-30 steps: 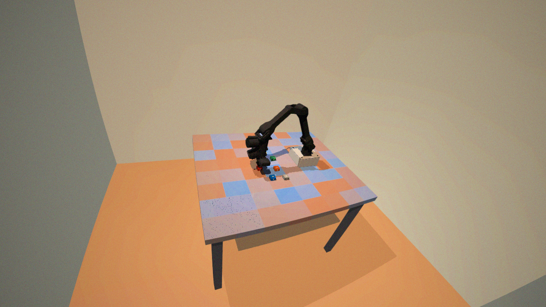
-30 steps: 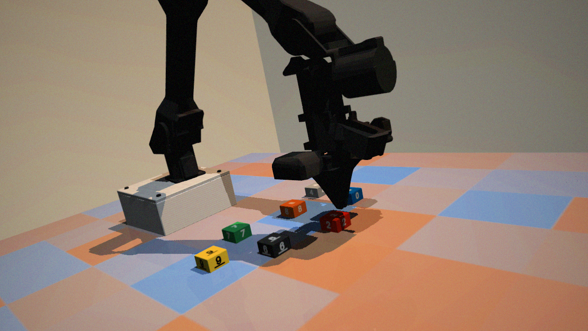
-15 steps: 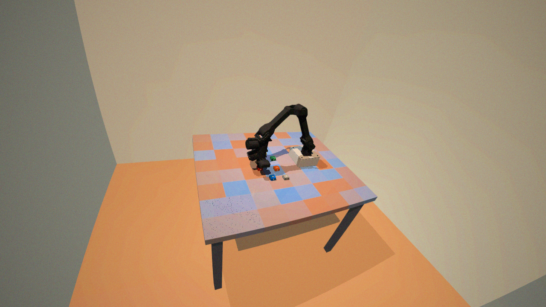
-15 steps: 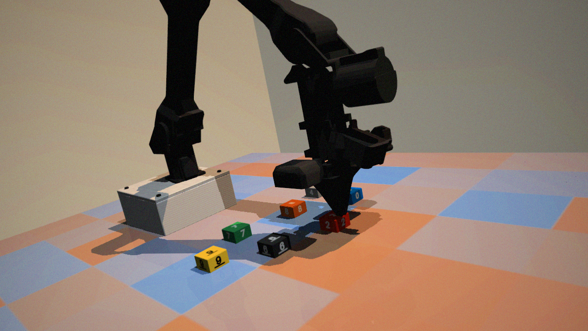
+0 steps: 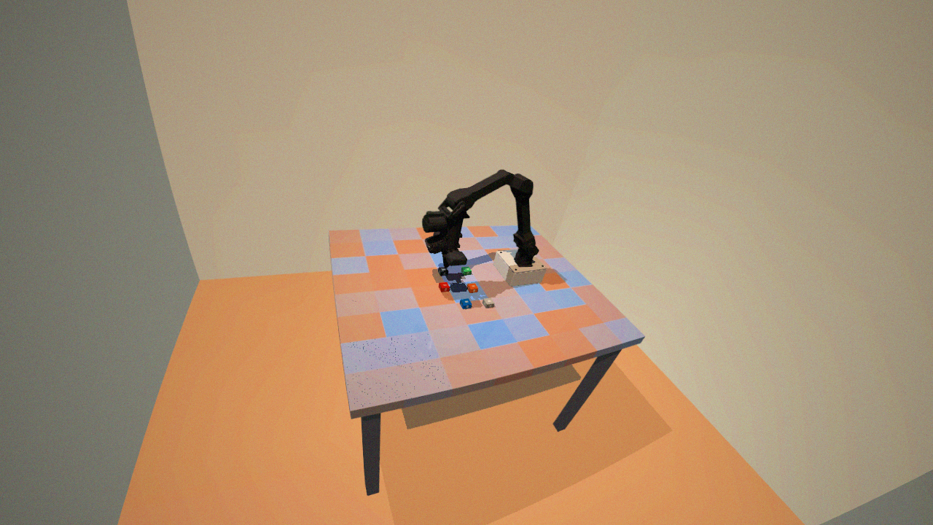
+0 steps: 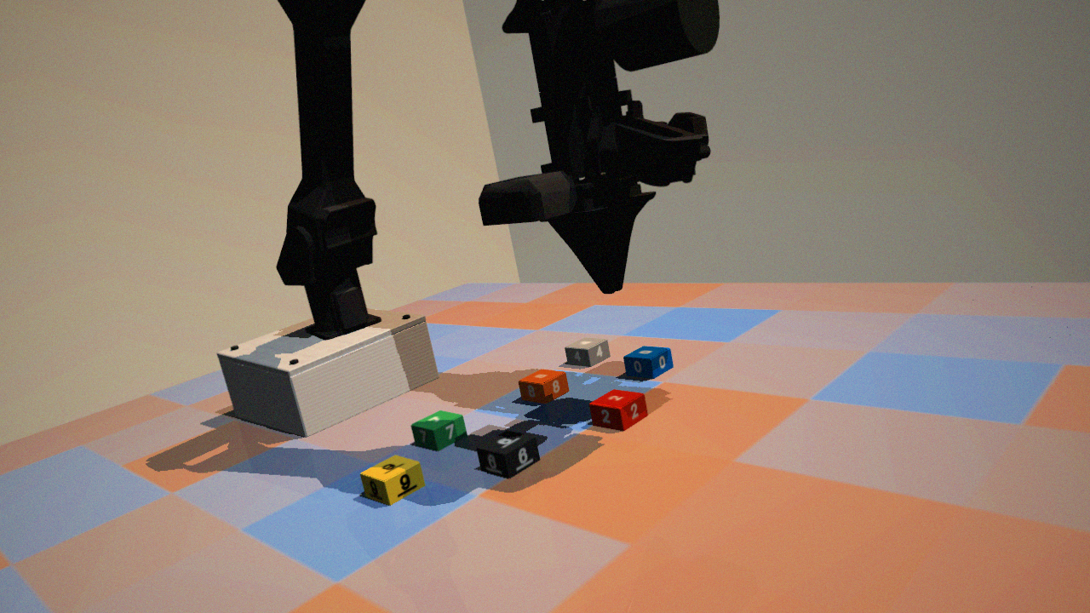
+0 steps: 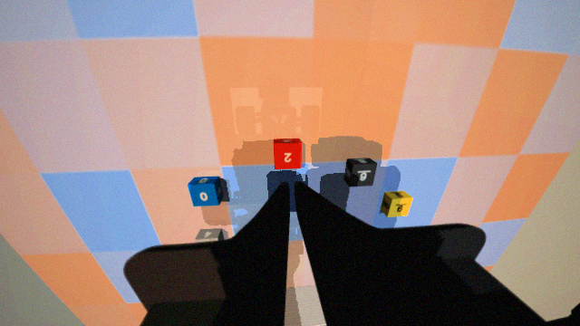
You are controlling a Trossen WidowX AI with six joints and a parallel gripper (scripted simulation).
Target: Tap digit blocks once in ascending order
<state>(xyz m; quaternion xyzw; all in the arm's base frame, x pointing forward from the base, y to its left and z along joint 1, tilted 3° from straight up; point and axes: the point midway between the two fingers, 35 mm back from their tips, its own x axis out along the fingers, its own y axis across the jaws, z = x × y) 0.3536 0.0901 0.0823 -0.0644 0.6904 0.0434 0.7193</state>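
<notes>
Right now my gripper tip is 160 mm past the grey 4 block, 90 mm to the right of it and 100 mm above it. From my gripper tip the other things lie so: black 6 block (30 mm behind, 110 mm to the right, 100 mm below); then blue 0 block (70 mm behind, 90 mm to the left, 100 mm below); then red 2 block (10 mm behind, 10 mm to the right, 100 mm below).
</notes>
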